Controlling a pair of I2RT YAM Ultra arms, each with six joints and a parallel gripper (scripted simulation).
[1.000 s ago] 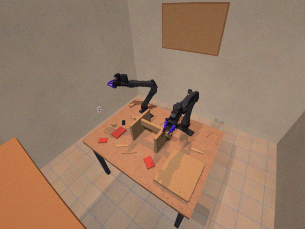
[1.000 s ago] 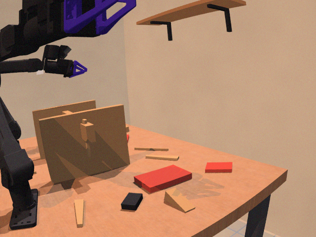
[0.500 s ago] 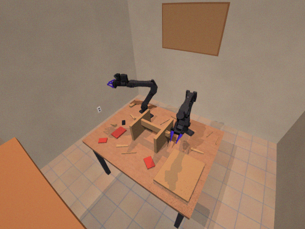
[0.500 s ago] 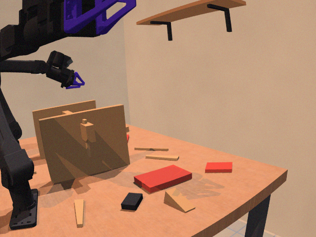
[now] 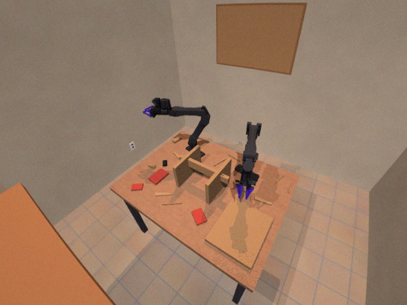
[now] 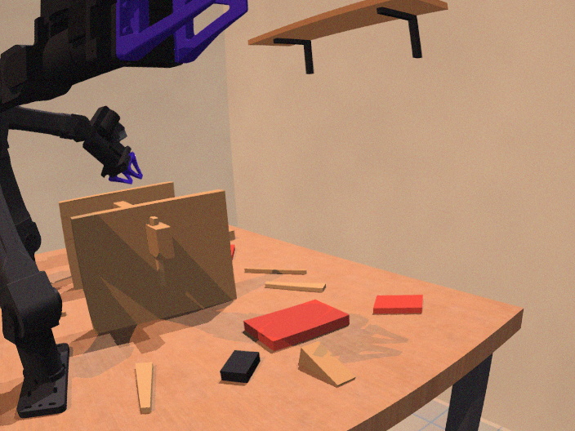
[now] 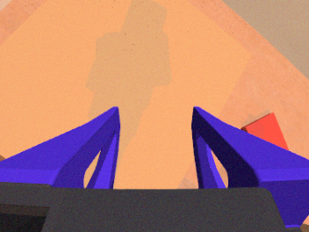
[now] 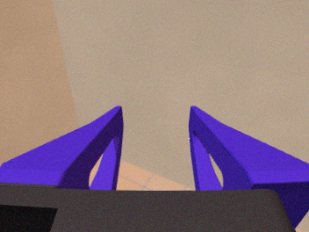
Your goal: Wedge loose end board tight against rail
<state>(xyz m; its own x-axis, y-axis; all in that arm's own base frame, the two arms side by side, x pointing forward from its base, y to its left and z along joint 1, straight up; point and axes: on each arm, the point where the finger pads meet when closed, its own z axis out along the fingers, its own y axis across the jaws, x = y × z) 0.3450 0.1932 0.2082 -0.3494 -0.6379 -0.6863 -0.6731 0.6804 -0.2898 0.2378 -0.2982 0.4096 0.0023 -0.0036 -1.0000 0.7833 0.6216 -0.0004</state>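
Right now my left hand is 36 cm to the left of the rail, 12 cm past it and 6 cm above it. Also, from my left hand: black block (76 cm to the right, 20 cm below, 11 cm behind); flat panel (19 cm below, 8 cm ahead, 4 cm to the left).
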